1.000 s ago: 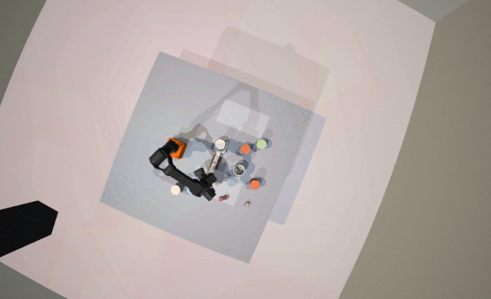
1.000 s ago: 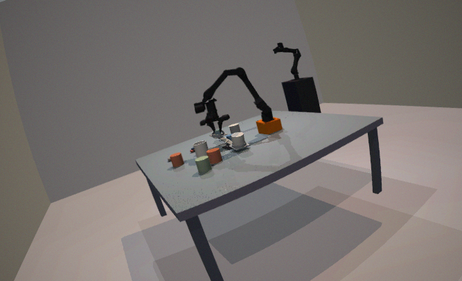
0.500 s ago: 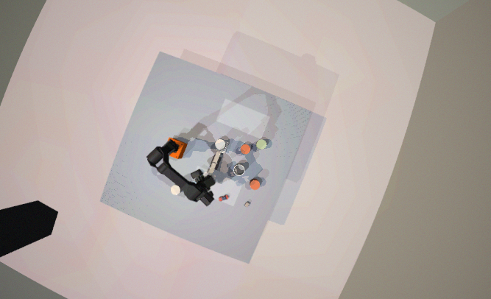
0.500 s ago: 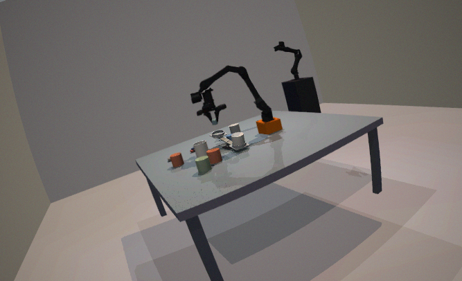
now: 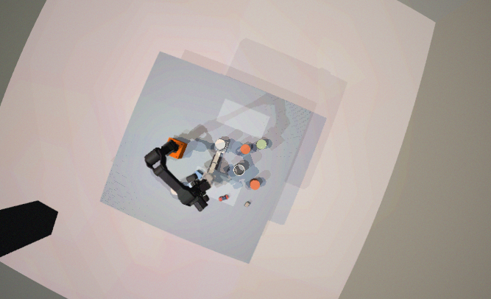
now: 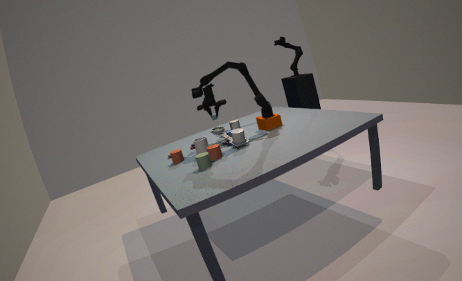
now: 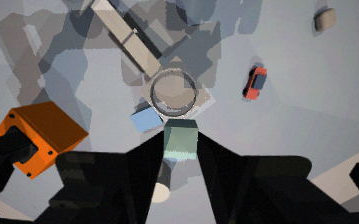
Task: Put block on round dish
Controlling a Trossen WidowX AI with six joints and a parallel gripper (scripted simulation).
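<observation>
Right now my gripper tip is 80 mm past the round pale dish, 90 mm to the left of it and 150 mm above it. Also, from my gripper tip: balance beam (10 mm ahead, 160 mm to the left, 120 mm below); green block (right at my gripper tip); blue block (70 mm behind, 20 mm to the left, 130 mm below).
</observation>
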